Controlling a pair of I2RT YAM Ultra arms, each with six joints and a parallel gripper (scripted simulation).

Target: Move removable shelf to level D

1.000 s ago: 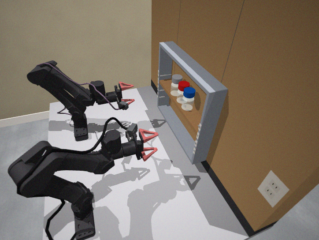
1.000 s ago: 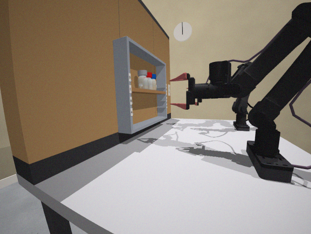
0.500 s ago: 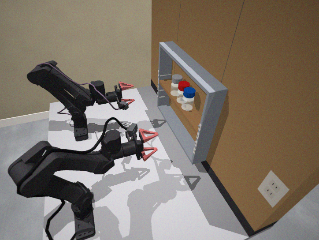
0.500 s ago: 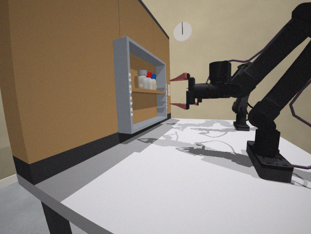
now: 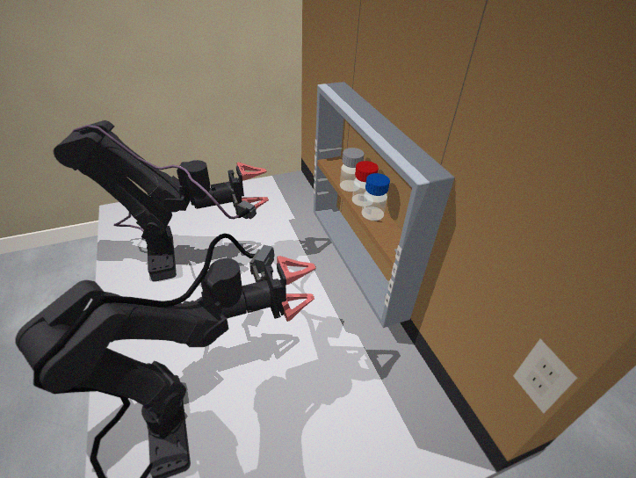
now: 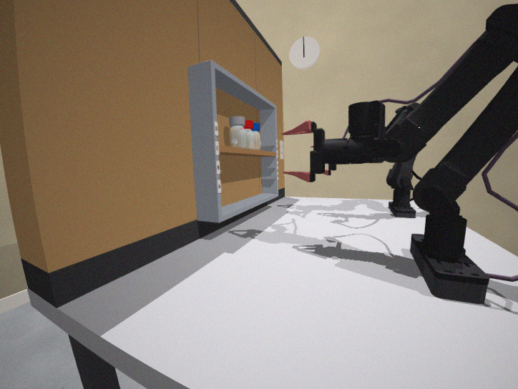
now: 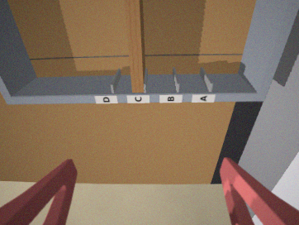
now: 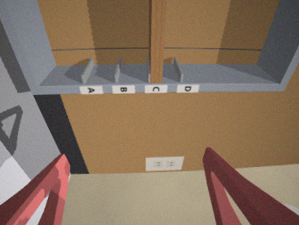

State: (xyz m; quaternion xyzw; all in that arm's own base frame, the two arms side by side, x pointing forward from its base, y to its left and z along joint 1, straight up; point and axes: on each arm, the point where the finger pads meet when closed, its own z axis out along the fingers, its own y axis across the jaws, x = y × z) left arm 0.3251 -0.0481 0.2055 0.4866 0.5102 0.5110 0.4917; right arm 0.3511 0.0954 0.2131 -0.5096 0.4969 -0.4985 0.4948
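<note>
Right now my left hand is 210 mm short of the grey-capped bottle, 110 mm to the left of it and 80 mm below it. Round my left hand: wooden shelf (220 mm ahead, 180 mm to the right, 20 mm above); then grey wall rack (220 mm ahead, 180 mm to the right, 30 mm above); then red-capped bottle (220 mm ahead, 180 mm to the right, 80 mm above).
Right now my right hand is 200 mm short of the blue-capped bottle, 140 mm to the right of it and 80 mm below it. From my right hand the other things lie so: wooden shelf: 200 mm ahead, 200 mm to the left, 30 mm above; then grey wall rack: 200 mm ahead, 200 mm to the left, 40 mm above; then red-capped bottle: 200 mm ahead, 200 mm to the left, 80 mm above.
</note>
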